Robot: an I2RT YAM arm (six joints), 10 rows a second.
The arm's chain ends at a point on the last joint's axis. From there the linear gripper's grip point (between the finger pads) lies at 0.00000 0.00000 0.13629 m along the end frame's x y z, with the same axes.
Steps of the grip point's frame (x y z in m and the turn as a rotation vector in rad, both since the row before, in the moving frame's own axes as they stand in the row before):
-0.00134 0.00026 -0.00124 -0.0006 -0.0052 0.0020
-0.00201 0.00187 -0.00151 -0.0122 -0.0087 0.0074
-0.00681 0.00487 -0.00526 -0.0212 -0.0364 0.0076
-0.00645 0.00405 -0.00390 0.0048 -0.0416 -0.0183
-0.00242 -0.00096 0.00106 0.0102 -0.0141 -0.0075
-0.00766 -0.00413 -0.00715 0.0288 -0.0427 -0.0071
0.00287 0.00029 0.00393 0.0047 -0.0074 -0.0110
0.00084 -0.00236 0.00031 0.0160 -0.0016 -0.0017
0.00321 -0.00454 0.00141 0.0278 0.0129 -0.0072
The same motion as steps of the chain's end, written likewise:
-0.00063 0.00018 -0.00124 -0.0006 -0.0052 0.0020
-0.00082 0.00021 -0.00149 -0.0122 -0.0087 0.0074
-0.00184 0.00200 -0.00514 -0.0212 -0.0364 0.0076
-0.00078 0.00465 -0.00378 0.0048 -0.0416 -0.0183
-0.00049 0.00042 0.00108 0.0102 -0.0141 -0.0075
-0.00183 -0.00023 -0.00697 0.0288 -0.0427 -0.0071
0.00388 0.00092 0.00394 0.0047 -0.0074 -0.0110
0.00106 -0.00018 0.00033 0.0160 -0.0016 -0.0017
0.00147 -0.00075 0.00147 0.0278 0.0129 -0.0072

